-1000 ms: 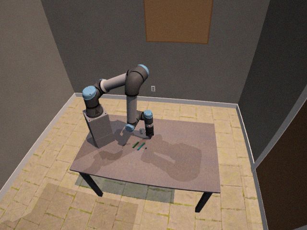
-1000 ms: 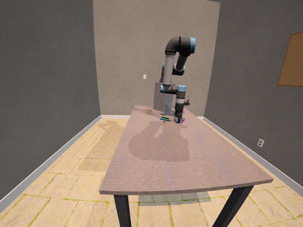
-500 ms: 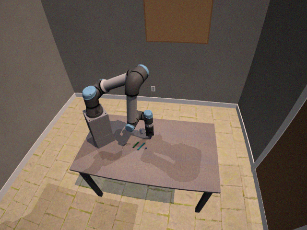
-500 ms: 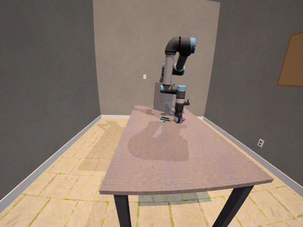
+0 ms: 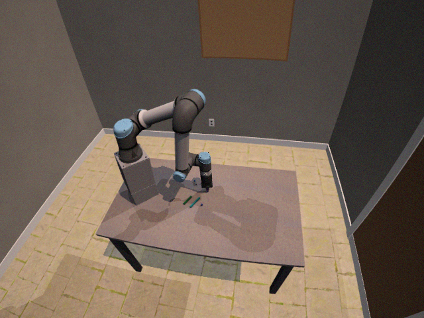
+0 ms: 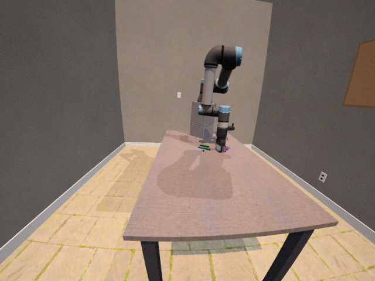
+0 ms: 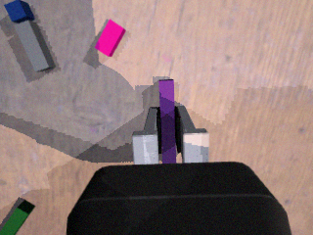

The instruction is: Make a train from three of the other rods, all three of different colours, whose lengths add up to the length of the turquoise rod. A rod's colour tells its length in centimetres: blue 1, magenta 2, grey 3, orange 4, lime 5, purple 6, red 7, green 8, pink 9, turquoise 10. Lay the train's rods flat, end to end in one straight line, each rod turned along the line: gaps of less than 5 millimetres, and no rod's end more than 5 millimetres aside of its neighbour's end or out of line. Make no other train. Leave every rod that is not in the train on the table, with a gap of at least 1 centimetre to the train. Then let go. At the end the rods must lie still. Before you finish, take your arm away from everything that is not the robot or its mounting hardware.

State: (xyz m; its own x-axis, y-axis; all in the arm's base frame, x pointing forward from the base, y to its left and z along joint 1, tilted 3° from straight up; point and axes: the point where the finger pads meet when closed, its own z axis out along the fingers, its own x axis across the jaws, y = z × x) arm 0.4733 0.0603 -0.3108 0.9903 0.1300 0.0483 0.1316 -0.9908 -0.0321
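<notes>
Now: the purple rod 10 mm below my hand. Also, from my hand: magenta rod 50 mm to the left, 40 mm behind, 10 mm below; then grey rod 90 mm behind, 40 mm to the left, 10 mm below; then turquoise rod 130 mm to the right, 70 mm behind, 10 mm below.
</notes>
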